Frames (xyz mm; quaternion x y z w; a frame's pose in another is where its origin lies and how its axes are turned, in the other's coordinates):
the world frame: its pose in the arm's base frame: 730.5 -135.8 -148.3 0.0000 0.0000 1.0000 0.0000
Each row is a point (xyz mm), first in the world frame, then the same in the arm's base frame.
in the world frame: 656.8 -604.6 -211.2
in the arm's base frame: 73.7 468.8 -359.5
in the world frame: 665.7 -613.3 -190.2
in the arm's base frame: 64.8 477.5 -338.5
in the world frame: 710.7 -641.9 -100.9
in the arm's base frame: 19.8 506.1 -249.2
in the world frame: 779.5 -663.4 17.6
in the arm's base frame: -49.0 527.6 -130.7
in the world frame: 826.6 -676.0 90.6
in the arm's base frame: -96.1 540.2 -57.7
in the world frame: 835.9 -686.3 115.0
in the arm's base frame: -105.4 550.5 -33.3
